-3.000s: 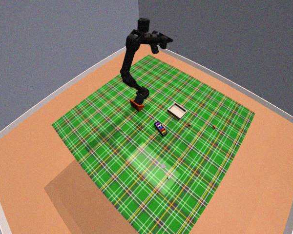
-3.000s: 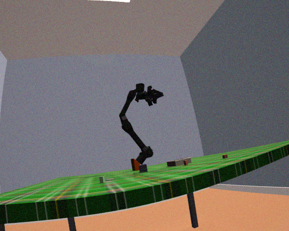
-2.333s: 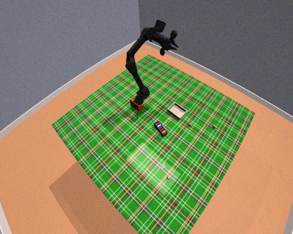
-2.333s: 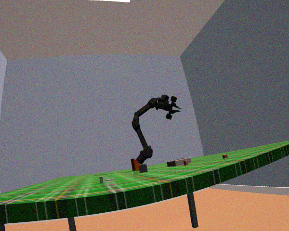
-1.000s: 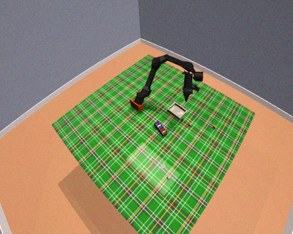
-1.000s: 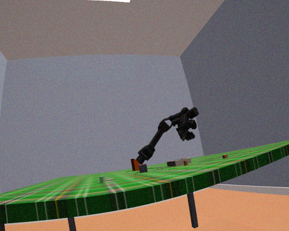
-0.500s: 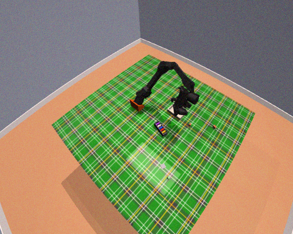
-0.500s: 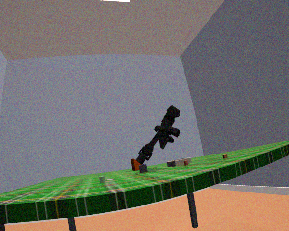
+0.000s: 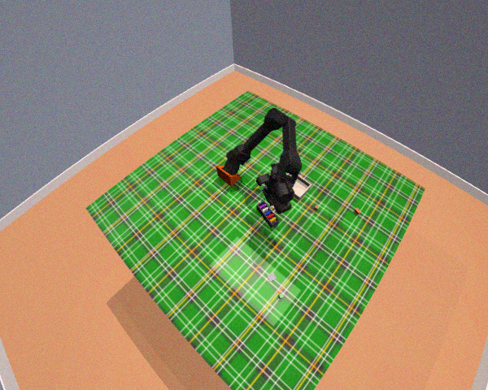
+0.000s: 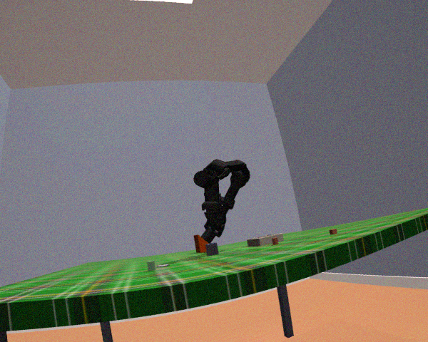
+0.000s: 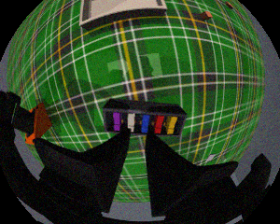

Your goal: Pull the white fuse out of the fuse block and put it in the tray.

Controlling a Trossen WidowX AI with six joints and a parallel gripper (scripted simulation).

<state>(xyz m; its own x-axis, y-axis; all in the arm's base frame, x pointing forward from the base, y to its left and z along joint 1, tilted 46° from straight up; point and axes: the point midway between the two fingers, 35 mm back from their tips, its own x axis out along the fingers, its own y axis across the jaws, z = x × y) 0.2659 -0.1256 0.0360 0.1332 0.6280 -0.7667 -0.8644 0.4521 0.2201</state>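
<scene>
Right now the white fuse is 2 cm behind my gripper tip, 1 cm to the right of it and 6 cm below it. From my gripper tip the other things lie so: grey piece: 16 cm ahead, 25 cm to the right, 8 cm below; green piece: 24 cm ahead, 29 cm to the right, 7 cm below; tray: 3 cm ahead, 20 cm to the left, 8 cm below.
</scene>
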